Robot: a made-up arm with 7 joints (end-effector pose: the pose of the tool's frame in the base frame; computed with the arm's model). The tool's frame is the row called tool.
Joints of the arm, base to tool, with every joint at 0 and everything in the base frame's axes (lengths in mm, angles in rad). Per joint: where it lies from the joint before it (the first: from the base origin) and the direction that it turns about. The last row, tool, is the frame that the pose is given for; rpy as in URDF.
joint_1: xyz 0 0 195 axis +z
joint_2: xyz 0 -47 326 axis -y
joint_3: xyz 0 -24 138 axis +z
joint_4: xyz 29 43 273 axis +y
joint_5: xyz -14 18 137 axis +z
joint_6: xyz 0 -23 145 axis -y
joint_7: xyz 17 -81 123 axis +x
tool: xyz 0 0 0 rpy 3.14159 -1.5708 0
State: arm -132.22 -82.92 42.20 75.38 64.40 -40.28 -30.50
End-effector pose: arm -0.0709 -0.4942 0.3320 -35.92 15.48 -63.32
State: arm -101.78 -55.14 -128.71 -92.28 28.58 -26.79 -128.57
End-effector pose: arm 0.0933 -0.5656 0.6167 -55.40 -68.56 131.00
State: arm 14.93 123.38 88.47 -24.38 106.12 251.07 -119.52
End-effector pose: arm -0.3910 -0.1869 0.0049 -47.16 -15.04 -95.46
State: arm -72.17 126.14 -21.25 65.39 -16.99 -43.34 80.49
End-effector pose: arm -0.4434 0.4982 0.4797 8.50 96.76 -116.25
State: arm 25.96 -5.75 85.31 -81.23 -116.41 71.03 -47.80
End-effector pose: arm -0.0099 -0.4130 0.9475 95.81 -56.11 101.26
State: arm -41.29 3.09 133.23 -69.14 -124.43 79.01 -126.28
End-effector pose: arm -0.2739 -0.3268 1.0168 73.68 -4.93 25.06
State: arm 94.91 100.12 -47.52 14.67 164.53 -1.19 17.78
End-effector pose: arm 0.1226 -0.8203 0.5847 83.78 -87.93 -35.78
